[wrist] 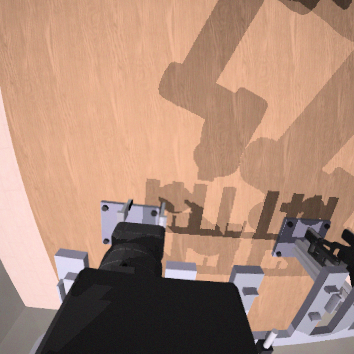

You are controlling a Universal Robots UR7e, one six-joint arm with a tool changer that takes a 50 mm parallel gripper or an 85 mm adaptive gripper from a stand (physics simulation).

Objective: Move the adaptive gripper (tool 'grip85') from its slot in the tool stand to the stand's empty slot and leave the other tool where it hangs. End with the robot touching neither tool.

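Places are measured from the arm's base along level axes (x down, y left, z ahead), in centimetres.
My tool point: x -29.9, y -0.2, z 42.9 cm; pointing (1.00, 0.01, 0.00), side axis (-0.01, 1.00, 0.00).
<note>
Behind a point stands the place of what it marks.
The tool stand [247,271] @(y 8.9, x -17.6, z 50.1 cm) runs along the bottom, with upright light grey arms. At the right edge, black linkage fingers, apparently of the adaptive gripper [320,247], hang beside the right foot; its body is cut off. The middle slot shows bare table between its arms and holds no tool. A black tool with two pale fingers, apparently the parallel gripper [139,236], hangs at the left slot. A large black block [155,315], apparently my wrist coupling, fills the bottom centre and hides part of the left slot. I see no fingers of a mounted gripper on it.
The wooden table [100,100] @(y -15.8, x 10.4, z 35.9 cm) spreads ahead of the stand, crossed by shadows of the arm and the stand. Bolted foot plates [110,222] @(y -12.6, x 9.2, z 63.9 cm) [283,244] @(y 32.9, x 9.2, z 65.6 cm) stand at left and right. The table's pale edge [17,240] runs down the left side. A small white pin [270,339] @(y 14.6, x -19.0, z 60.1 cm) stands at the bottom.
</note>
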